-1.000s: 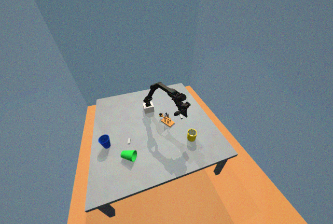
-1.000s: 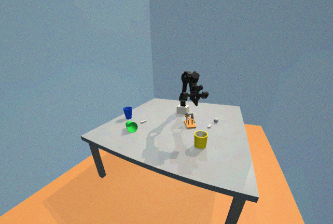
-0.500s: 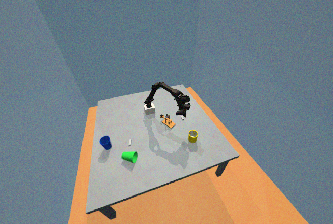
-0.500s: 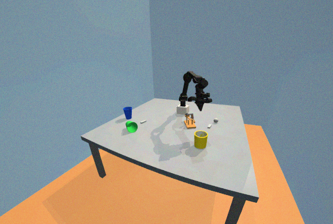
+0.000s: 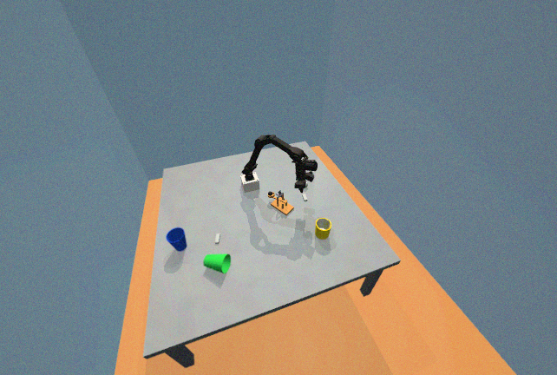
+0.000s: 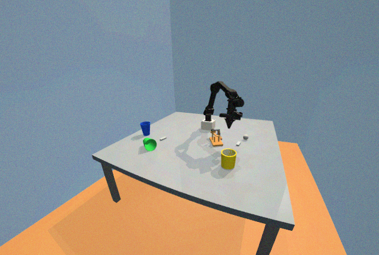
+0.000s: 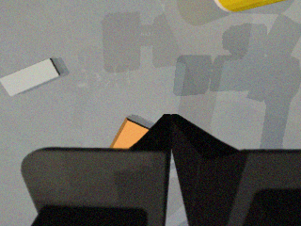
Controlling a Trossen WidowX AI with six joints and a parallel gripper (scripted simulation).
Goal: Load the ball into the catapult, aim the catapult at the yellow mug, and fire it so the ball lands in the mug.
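Now: gripper tip 16 cm to the left of the black ball, 16 cm past it and 10 cm above it. From my gripper tip the other things lie so: orange catapult 12 cm to the right, 11 cm below, 11 cm behind; then yellow mug 22 cm ahead, 13 cm below, 4 cm to the left; then pale grey ball 19 cm behind, 14 cm below, 12 cm to the left.
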